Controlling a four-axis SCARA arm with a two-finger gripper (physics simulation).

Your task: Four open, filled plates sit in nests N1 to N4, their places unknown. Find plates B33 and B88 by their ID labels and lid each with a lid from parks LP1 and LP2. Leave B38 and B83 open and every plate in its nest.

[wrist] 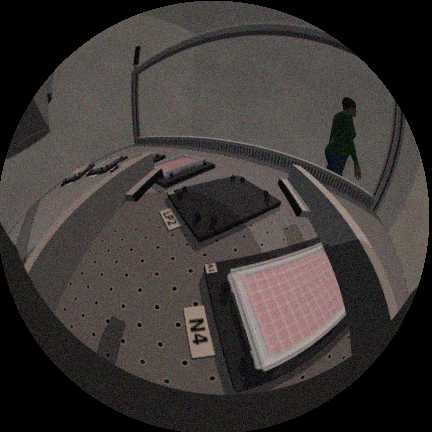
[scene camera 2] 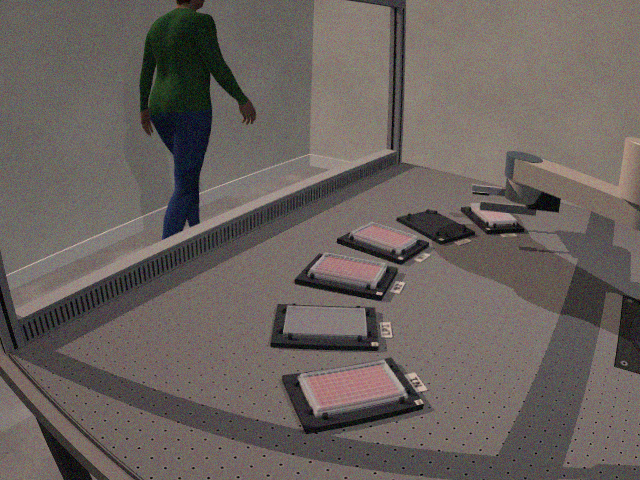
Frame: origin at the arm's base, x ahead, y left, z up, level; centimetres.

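Where they show: gripper, fingertip midpoint: (wrist: 220, 164) (scene camera 2: 475, 196).
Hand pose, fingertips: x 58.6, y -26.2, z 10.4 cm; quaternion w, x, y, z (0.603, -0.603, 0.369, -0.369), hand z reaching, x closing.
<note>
Things, the pixels of their top centre, and the offset from my fingertips. "spot": a spot on its surface instead.
- pink-filled plate, middle of its top: (wrist: 312, 288) (scene camera 2: 493, 211) dz -6.3, dx -2.4, dy -11.2 cm
- dark lid park LP2, middle of its top: (wrist: 225, 189) (scene camera 2: 436, 220) dz -7.2, dx +8.5, dy +3.5 cm
- N1, middle of its top: (scene camera 2: 353, 382) (wrist: 76, 169) dz -6.5, dx -6.9, dy +68.3 cm
- N2, middle of its top: (scene camera 2: 348, 266) (wrist: 136, 156) dz -6.5, dx +12.2, dy +38.2 cm
- N3, middle of its top: (scene camera 2: 384, 233) (wrist: 176, 160) dz -6.5, dx +14.1, dy +20.4 cm
- N3 plate, surface spot: (wrist: 182, 165) spot: dz -6.6, dx +12.2, dy +16.5 cm
- pale clear lid, middle of its top: (scene camera 2: 325, 320) (wrist: 106, 161) dz -7.4, dx +5.8, dy +55.5 cm
- park LP1, surface spot: (scene camera 2: 278, 330) spot: dz -8.2, dx +10.6, dy +61.5 cm
- dark panel, surface spot: (scene camera 2: 628, 335) spot: dz -9.2, dx -45.9, dy +28.7 cm
My gripper (scene camera 2: 476, 198) (wrist: 220, 164) is open and empty, above the table near LP2 and N4. A pink-filled plate (scene camera 2: 497, 217) (wrist: 295, 300) sits in nest N4, with a clear rim; I cannot tell whether a lid covers it. The dark lid park LP2 (scene camera 2: 435, 227) (wrist: 222, 202) is empty. Pink-filled plates sit in N1 (scene camera 2: 354, 384), N2 (scene camera 2: 347, 269) and N3 (scene camera 2: 383, 237); the N3 plate (wrist: 182, 165) also shows behind LP2 in the wrist view. A pale clear lid (scene camera 2: 324, 320) lies in park LP1 (scene camera 2: 278, 330). No plate ID is readable.
A slotted rail (scene camera 2: 222, 229) (wrist: 240, 148) runs along the table's far edge, below a framed opening. A person in green (scene camera 2: 180, 62) (wrist: 340, 132) is beyond it. The arm (scene camera 2: 573, 183) reaches in from the right. A dark panel (scene camera 2: 628, 335) lies at the right edge of the scene view.
</note>
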